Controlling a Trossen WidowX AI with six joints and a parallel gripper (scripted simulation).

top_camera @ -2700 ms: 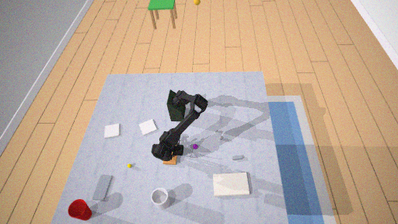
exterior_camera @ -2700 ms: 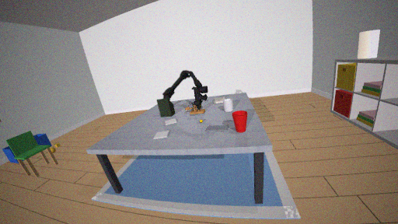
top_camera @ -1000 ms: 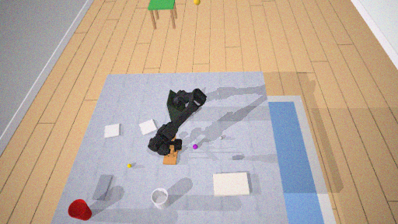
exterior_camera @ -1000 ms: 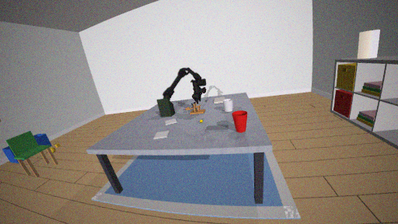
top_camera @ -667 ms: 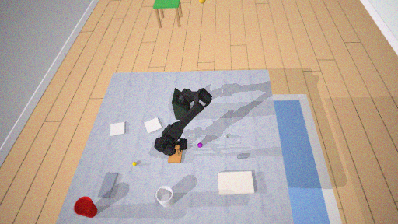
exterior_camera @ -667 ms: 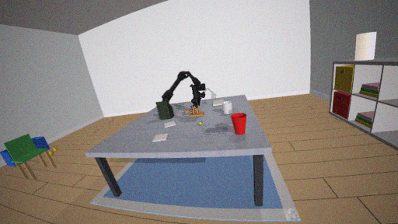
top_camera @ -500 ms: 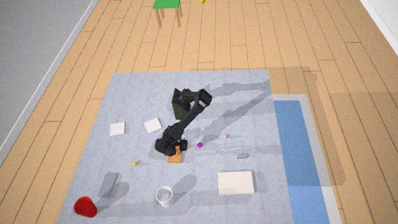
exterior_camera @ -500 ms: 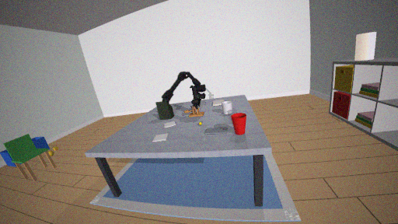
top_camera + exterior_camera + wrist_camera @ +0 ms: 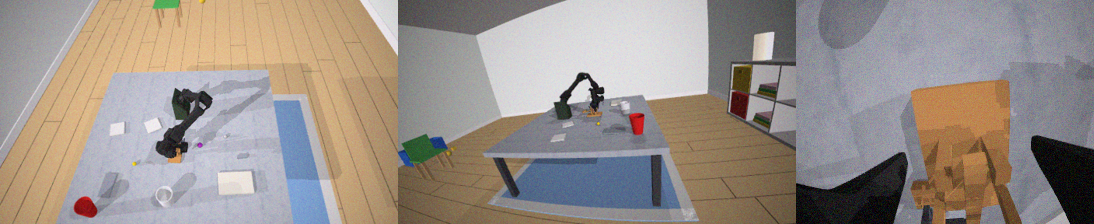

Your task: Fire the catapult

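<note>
The purple ball is 160 mm to the left of my gripper tip, 70 mm behind it and 30 mm below it. Round my gripper tip: wooden catapult 60 mm behind, 30 mm to the left; then small yellow ball 260 mm to the right, 40 mm below, 30 mm ahead; then white mug 270 mm ahead, 40 mm to the right, 20 mm below.
</note>
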